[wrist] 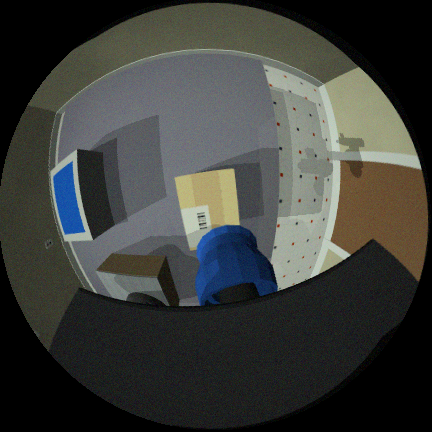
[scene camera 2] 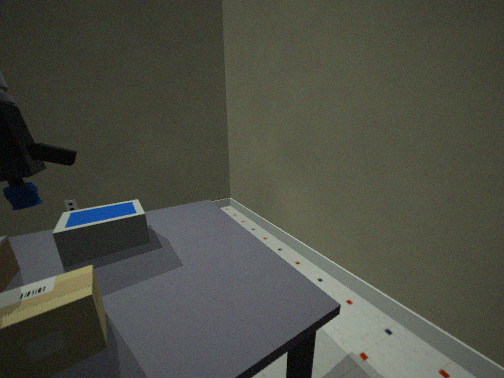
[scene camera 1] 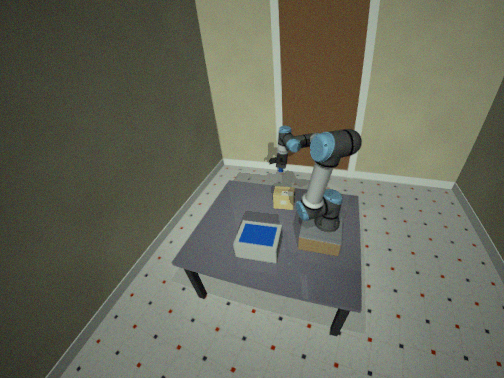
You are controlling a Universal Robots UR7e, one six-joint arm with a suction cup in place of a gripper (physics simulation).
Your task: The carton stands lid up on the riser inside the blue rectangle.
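Where they show: end effector, tool point: (wrist: 227, 251) (scene camera 2: 28, 205) (scene camera 1: 280, 170); arm's base, origin of the base link: (scene camera 1: 326, 223).
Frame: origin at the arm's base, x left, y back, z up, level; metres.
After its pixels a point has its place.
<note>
The tan carton (scene camera 1: 283, 199) @(y -0.304, x -0.203, z -0.015 m) (scene camera 2: 55, 320) @(y -0.329, x -0.307, z -0.001 m) (wrist: 212, 192) @(y -0.342, x -0.264, z 0.022 m) stands on the table near its back edge in scene camera 1, with a taped face and barcode label upward. The pale riser (scene camera 1: 256, 251) @(y -0.380, x 0.273, z -0.020 m) (scene camera 2: 102, 246) @(y -0.376, x 0.072, z -0.072 m) (wrist: 97, 200) @(y -0.363, x 0.072, z -0.054 m) stands apart from it, nearer the front left in that view. The filled blue rectangle (scene camera 1: 257, 234) @(y -0.397, x 0.174, z 0.012 m) (scene camera 2: 101, 214) @(y -0.386, x 0.159, z 0.012 m) (wrist: 69, 200) @(y -0.389, x 0.139, z 0.012 m) on its top bears nothing. My suction gripper (scene camera 1: 280, 170) (scene camera 2: 23, 196) (wrist: 226, 239) hangs above the carton, with a visible gap, and holds nothing. Its blue cup hides a corner of the carton in the wrist view.
The arm's base stands on a box-like plinth (scene camera 1: 319, 245) @(y -0.034, x 0.152, z -0.038 m) (scene camera 2: 7, 262) @(y -0.154, x 0.098, z -0.056 m) (wrist: 132, 264) @(y -0.149, x 0.006, z -0.048 m), to the right of the riser in scene camera 1. The grey-purple table (scene camera 1: 210, 240) @(y -0.727, x 0.185, z -0.108 m) (scene camera 2: 215, 290) @(y -0.620, x -0.292, z -0.108 m) (wrist: 210, 110) @(y -0.566, x -0.290, z -0.108 m) has its back edge close behind the carton. Walls stand beyond the table.
</note>
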